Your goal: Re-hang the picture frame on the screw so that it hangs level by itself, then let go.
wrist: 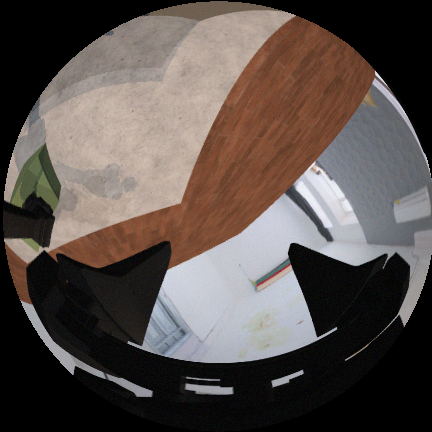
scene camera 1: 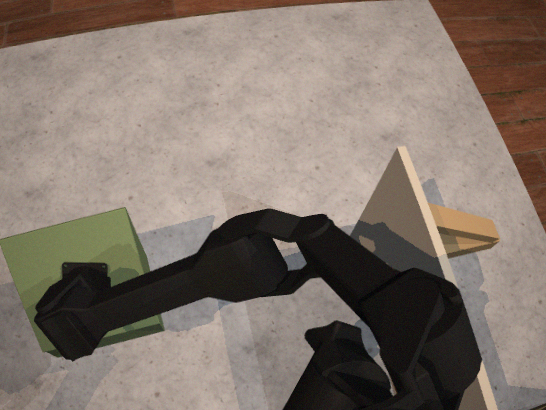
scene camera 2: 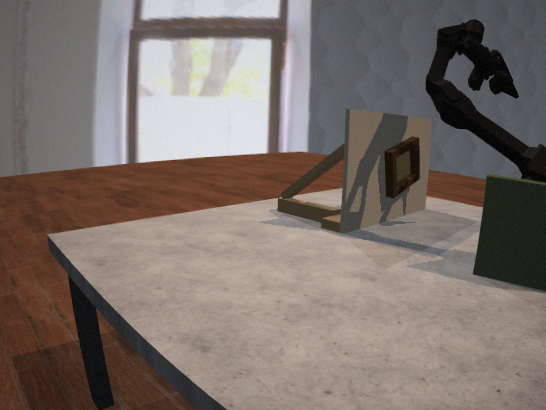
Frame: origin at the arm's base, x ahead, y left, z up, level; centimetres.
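Seen in the pictures: gripper, fingertip midpoint: (wrist: 232, 249) (scene camera 2: 515, 89); arm's base at its link origin: (scene camera 1: 85, 283) (scene camera 2: 528, 208).
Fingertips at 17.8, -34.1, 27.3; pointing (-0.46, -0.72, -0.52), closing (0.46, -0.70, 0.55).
Observation:
Offsets run from my fingertips to a thing's top centre, as dx, dy, dz. "spot": to the spot under its first point. Level surfaces: height alone.
The dark brown wooden picture frame {+26.4, +19.6, -16.9} (scene camera 2: 390, 172) is on the front face of the upright beige board {spot: +25.6, +40.3, -18.5} (scene camera 1: 390, 200) (scene camera 2: 360, 137) in scene camera 2. Its top and bottom edges slope up to the right there, so it looks tilted against the board. The screw is hidden. The frame does not show in scene camera 1, where the arm covers part of the board. My gripper (scene camera 2: 495, 91) (wrist: 232, 249) is open and empty, with its fingers wide apart in the wrist view. It is in the air above and in front of the board, apart from the frame.
Wooden braces {spot: +42.3, +40.6, -28.5} (scene camera 1: 467, 220) (scene camera 2: 310, 209) support the board from behind. The arm's base stands on a green block (scene camera 1: 90, 235) (scene camera 2: 510, 230) (wrist: 35, 175). The grey stone-like table top {dz -40.8} (scene camera 1: 200, 115) (scene camera 2: 250, 300) (wrist: 130, 130) ends at a dark edge in scene camera 2.

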